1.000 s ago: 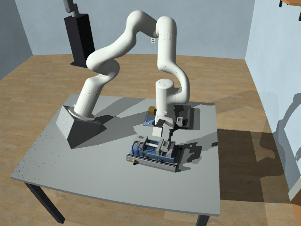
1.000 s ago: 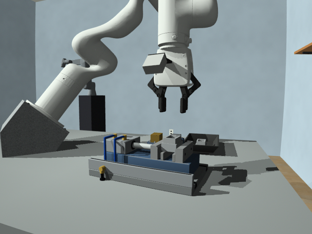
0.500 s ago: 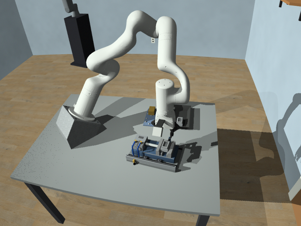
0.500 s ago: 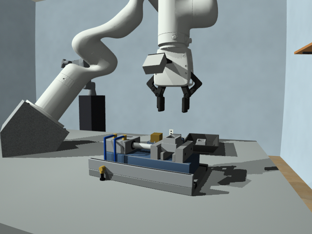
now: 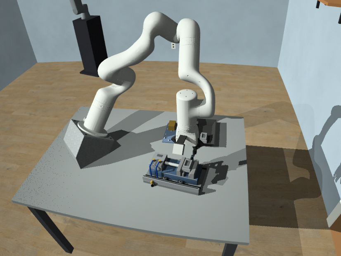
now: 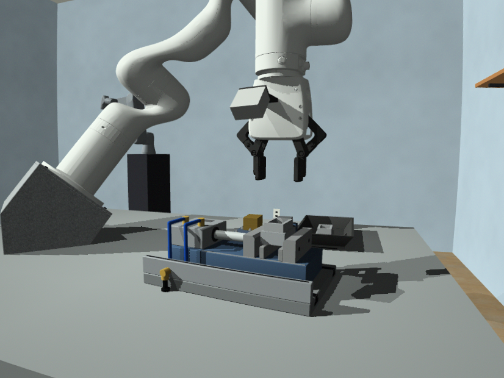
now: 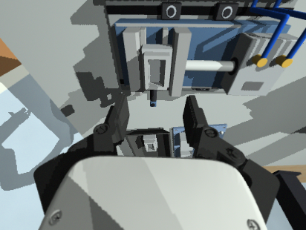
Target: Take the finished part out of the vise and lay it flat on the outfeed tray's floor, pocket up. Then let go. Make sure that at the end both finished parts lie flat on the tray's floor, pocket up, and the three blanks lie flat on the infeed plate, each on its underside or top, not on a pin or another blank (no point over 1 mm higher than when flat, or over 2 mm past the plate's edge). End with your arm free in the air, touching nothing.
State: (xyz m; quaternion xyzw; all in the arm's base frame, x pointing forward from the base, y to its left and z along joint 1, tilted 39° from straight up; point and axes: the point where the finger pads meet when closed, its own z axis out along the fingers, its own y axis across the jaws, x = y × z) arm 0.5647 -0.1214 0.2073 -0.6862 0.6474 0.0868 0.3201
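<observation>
The screw rod is 80 mm behind my hand, 10 mm to the right of it and 120 mm below it. The rest, counted from my hand: vise: 60 mm behind, 10 mm to the right, 160 mm below; then grey block: 180 mm behind, 360 mm to the left, 170 mm below; then yellow block: 260 mm behind, 330 mm to the left, 170 mm below.
</observation>
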